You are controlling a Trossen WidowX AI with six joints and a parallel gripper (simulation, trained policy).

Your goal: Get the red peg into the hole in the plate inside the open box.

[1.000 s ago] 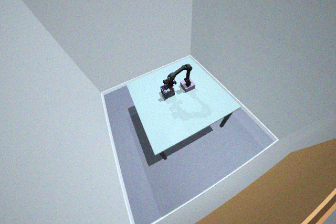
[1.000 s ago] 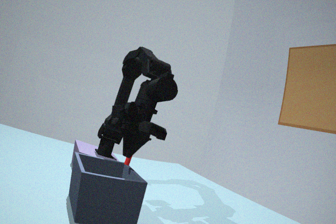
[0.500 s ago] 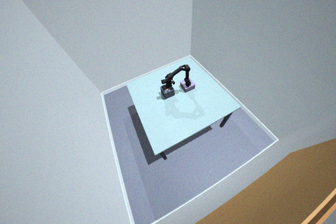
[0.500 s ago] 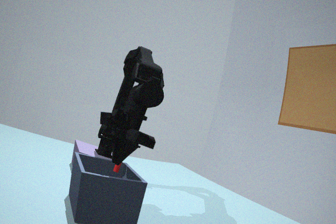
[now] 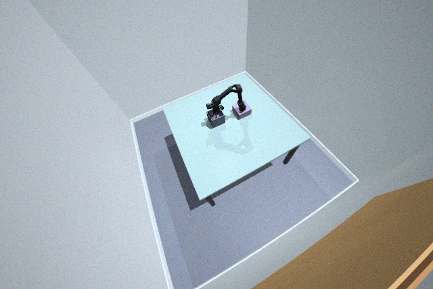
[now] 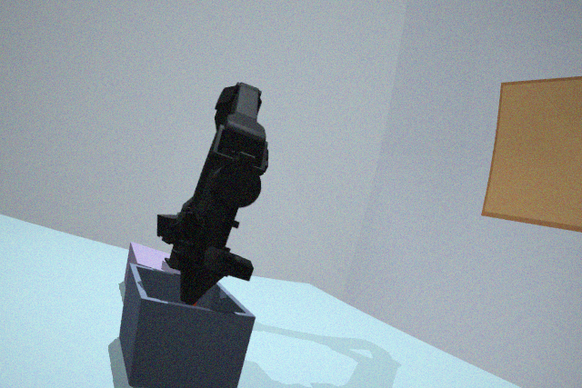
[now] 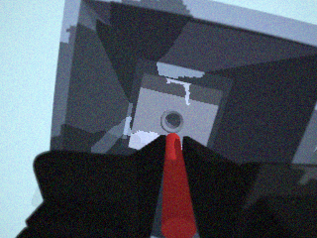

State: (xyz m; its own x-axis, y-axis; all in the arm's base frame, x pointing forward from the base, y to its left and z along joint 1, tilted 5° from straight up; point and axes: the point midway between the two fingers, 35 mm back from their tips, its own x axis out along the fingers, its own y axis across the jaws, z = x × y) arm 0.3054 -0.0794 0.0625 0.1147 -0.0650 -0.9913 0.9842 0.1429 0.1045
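Right now my gripper tip is 10 mm to the right of the red peg and 20 mm below it. Round my gripper tip: pale plate 10 mm to the right, 70 mm below.
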